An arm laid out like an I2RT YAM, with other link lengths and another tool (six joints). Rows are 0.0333 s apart.
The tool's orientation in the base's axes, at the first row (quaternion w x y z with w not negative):
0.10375, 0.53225, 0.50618, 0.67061
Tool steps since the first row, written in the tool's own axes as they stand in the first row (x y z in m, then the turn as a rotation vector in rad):
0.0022, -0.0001, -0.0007, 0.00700, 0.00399, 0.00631
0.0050, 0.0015, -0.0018, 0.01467, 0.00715, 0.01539
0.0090, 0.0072, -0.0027, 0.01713, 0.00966, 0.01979
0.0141, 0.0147, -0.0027, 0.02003, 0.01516, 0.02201
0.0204, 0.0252, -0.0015, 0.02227, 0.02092, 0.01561
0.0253, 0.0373, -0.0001, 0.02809, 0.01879, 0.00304
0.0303, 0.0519, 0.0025, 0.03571, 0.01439, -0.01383
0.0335, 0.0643, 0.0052, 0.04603, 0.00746, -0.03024
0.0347, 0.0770, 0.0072, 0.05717, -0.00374, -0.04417
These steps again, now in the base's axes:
-0.0015, 0.0011, 0.0013, 0.00388, 0.00647, 0.00691
-0.0029, 0.0017, 0.0044, 0.00942, 0.01536, 0.01336
-0.0030, 0.0012, 0.0114, 0.01301, 0.01836, 0.01649
-0.0021, 0.0012, 0.0204, 0.01583, 0.01903, 0.02242
0.0004, 0.0012, 0.0324, 0.01197, 0.01422, 0.02884
0.0044, -0.0003, 0.0449, -0.00157, 0.01202, 0.03169
0.0103, -0.0022, 0.0592, -0.02028, 0.00964, 0.03419
0.0162, -0.0043, 0.0707, -0.04074, 0.01054, 0.03630
0.0224, -0.0083, 0.0813, -0.06121, 0.01539, 0.03535

